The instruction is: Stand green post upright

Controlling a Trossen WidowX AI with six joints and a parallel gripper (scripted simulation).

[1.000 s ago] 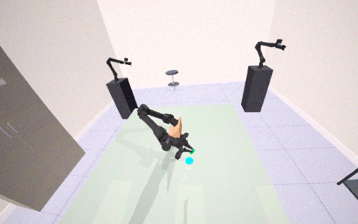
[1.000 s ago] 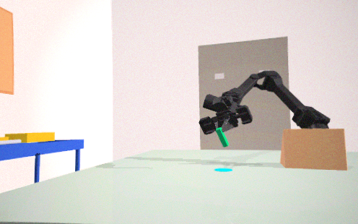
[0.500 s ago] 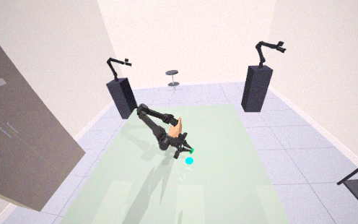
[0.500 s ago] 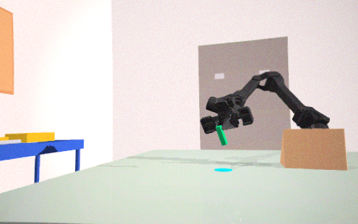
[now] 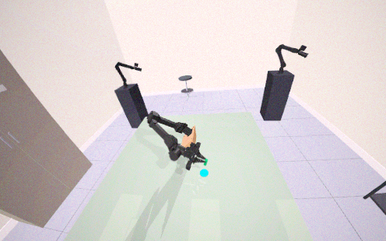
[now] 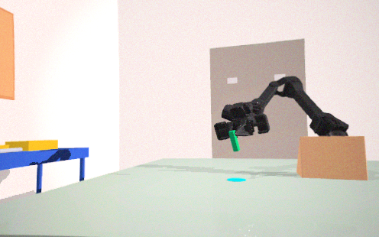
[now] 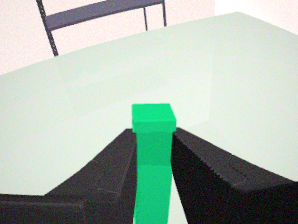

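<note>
Now: the cyan circle 15 cm below my gripper tip and 2 cm to the right of it. The rest, counted from my gripper tip: green post: 2 cm below.
</note>
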